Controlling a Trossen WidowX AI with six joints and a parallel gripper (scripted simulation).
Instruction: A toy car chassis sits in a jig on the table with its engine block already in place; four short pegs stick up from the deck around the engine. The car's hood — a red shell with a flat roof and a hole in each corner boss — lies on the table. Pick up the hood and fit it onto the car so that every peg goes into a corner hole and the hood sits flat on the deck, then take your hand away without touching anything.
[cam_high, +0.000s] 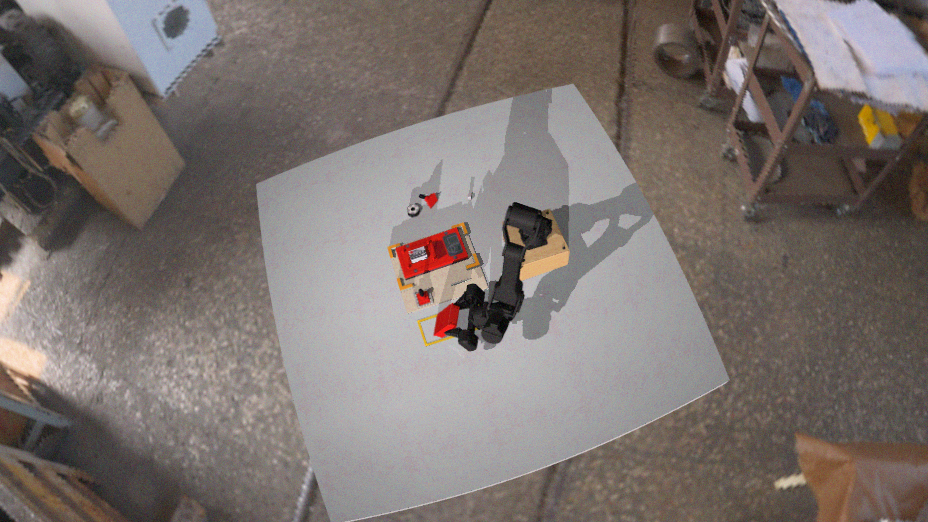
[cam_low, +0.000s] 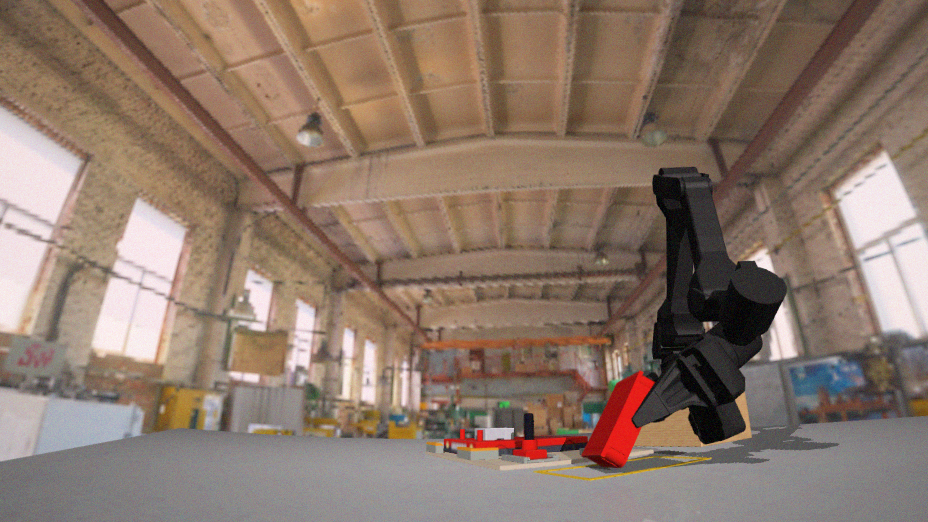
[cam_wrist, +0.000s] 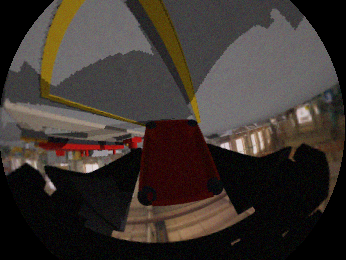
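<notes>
Now: the red hood 1 cm above my gripper tip. From my gripper tip the other things lie so: wheel: 41 cm to the right, 3 cm below, 1 cm behind; grey engine block: 24 cm to the right, 2 cm below, 2 cm ahead.
</notes>
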